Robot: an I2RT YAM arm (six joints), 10 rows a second.
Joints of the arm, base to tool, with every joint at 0 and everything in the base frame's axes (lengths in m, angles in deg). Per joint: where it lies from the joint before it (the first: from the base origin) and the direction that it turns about. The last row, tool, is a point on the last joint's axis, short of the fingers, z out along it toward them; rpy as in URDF.
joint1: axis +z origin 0 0 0.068
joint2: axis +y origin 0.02 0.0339 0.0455
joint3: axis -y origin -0.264 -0.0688 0
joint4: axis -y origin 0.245 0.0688 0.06
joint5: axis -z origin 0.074 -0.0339 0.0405
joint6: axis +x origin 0.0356 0 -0.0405
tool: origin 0 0 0 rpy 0 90 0
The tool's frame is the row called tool.
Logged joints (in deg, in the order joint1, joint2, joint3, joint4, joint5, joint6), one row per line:
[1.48, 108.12, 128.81, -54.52, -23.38, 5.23]
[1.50, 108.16, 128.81, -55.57, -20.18, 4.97]
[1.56, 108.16, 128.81, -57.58, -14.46, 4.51]
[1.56, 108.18, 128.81, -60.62, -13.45, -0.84]
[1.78, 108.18, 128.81, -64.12, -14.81, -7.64]
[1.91, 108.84, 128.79, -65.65, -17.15, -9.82]
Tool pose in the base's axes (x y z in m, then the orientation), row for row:
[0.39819, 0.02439, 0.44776, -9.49, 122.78, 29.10]
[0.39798, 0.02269, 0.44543, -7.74, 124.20, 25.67]
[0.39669, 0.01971, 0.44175, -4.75, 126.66, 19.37]
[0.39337, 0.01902, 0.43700, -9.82, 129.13, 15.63]
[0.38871, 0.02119, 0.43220, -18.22, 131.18, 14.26]
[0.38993, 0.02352, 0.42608, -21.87, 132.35, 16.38]
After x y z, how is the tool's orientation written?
As a rotation vector, in degrees.
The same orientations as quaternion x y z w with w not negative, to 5 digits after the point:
[-0.06698, 0.86660, 0.20539, 0.44980]
[-0.05453, 0.87502, 0.18085, 0.44572]
[-0.03333, 0.88869, 0.13591, 0.43664]
[-0.06835, 0.89880, 0.10879, 0.41911]
[-0.12553, 0.90382, 0.09825, 0.39711]
[-0.14959, 0.90526, 0.11204, 0.38155]

